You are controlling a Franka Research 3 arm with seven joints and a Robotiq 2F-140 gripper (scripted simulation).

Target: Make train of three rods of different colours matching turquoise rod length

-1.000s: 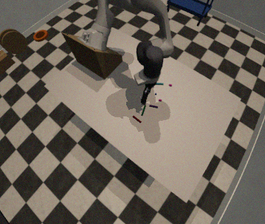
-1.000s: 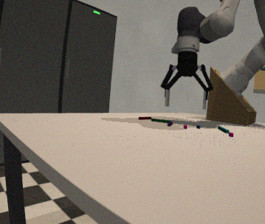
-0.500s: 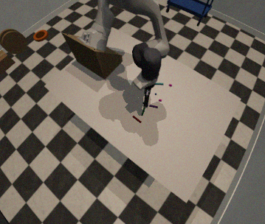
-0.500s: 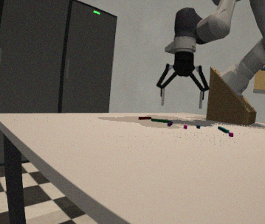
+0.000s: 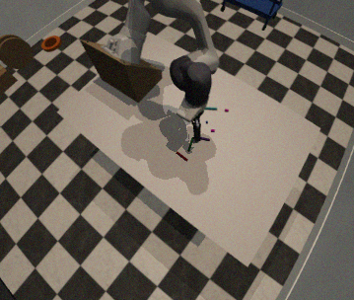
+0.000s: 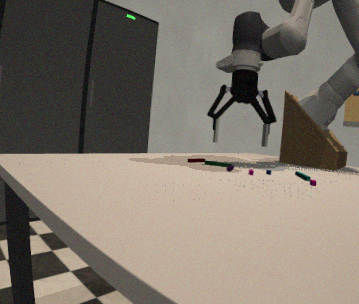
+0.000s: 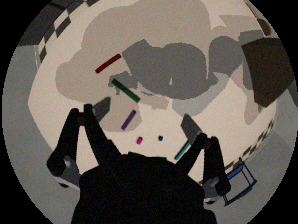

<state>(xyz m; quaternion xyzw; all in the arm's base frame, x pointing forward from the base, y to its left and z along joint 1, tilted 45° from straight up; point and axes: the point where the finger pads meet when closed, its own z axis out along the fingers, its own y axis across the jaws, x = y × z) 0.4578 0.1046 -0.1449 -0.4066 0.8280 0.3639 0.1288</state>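
Now: hand 110 mm to the right of the blue rod, 70 mm above it and 20 mm short of it. The rest, counted from my hand: purple rod: 70 mm below, 70 mm ahead, 20 mm to the left; red rod: 130 mm to the right, 70 mm below, 40 mm ahead; green rod: 70 mm below, 50 mm to the right, 30 mm ahead.
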